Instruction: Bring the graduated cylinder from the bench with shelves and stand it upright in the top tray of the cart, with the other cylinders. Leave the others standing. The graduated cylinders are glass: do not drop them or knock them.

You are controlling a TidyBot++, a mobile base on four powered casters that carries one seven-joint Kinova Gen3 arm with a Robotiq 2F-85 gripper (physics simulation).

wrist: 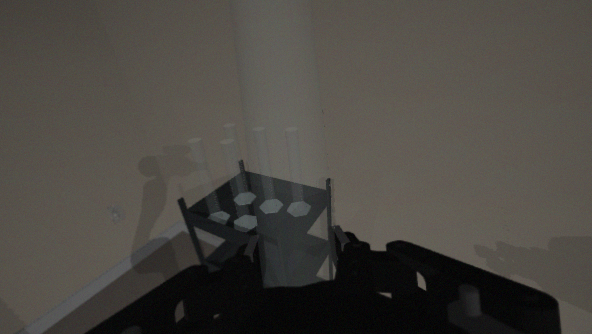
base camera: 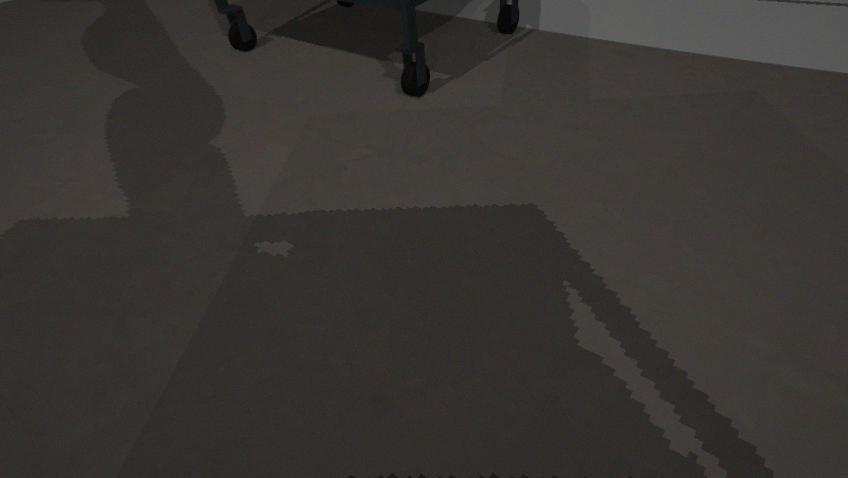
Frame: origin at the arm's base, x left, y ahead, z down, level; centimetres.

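Where they show: gripper, fingertip midpoint: (wrist: 297,245).
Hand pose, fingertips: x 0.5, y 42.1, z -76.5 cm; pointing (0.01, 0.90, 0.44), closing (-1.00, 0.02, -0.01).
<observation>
Things, the pixels of their top centre, and the offset from my fingertips. "*": a spot on its surface instead. Level surfaces: height alone.
- graduated cylinder at a spot on its surface: (wrist: 277,65) * dx +0.0, dy +0.2, dz -10.9 cm
- cart's nearest caster at a spot on its surface: (base camera: 415,80) * dx +5.3, dy +43.0, dz +113.1 cm
- brown floor at its surface level: dz +116.2 cm
My gripper (wrist: 297,245) is shut on the graduated cylinder (wrist: 277,65), a wide, clear tube that runs from the top of the wrist view down between the fingers. It appears upright; its base is hidden. Beyond it stands the dark cart (base camera: 409,26) (wrist: 192,232). Several clear cylinders (wrist: 271,205) with hexagonal bases stand upright in its top tray (wrist: 202,221). Part of the tray shows through the held cylinder. In the base camera view the cart's legs and casters show at the top; its top tray does not show there.
A pale skirting (base camera: 712,35) (wrist: 110,280) runs along the wall behind the cart. The cart's nearest caster (base camera: 415,80) stands on the brown floor (base camera: 385,154), ahead of the base. Shadows of the arm and base lie across the floor.
</observation>
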